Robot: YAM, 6 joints.
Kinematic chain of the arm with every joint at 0, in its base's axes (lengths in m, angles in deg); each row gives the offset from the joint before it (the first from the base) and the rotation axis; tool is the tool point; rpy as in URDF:
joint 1: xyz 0 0 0.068 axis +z
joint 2: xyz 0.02 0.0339 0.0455 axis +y
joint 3: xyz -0.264 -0.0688 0 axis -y
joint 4: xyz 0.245 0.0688 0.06 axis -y
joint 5: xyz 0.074 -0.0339 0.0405 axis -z
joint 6: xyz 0.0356 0 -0.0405 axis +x
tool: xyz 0 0 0 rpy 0 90 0
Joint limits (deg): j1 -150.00..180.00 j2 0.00..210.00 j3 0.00..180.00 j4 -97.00..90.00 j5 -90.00..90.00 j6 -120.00..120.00
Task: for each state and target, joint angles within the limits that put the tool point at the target. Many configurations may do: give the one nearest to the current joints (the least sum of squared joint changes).
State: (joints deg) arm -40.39 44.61 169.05 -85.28 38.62 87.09
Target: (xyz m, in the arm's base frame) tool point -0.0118 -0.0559 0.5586
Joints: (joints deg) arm -73.30 68.62 135.02 -97.00 50.24 87.09
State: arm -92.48 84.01 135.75 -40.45 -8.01 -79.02
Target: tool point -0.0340 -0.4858 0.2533
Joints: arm -94.55 124.77 113.56 -42.67 -7.49 -79.02
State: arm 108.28 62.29 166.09 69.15 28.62 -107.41
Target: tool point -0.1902 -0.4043 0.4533
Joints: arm 62.88 48.40 172.87 69.49 24.94 -107.41
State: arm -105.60 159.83 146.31 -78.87 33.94 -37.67
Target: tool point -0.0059 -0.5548 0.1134
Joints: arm -88.65 163.45 155.20 -64.79 32.25 -37.67
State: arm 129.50 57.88 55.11 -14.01 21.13 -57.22
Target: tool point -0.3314 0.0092 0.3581
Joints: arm 179.99 80.33 69.98 -6.08 14.91 -57.22
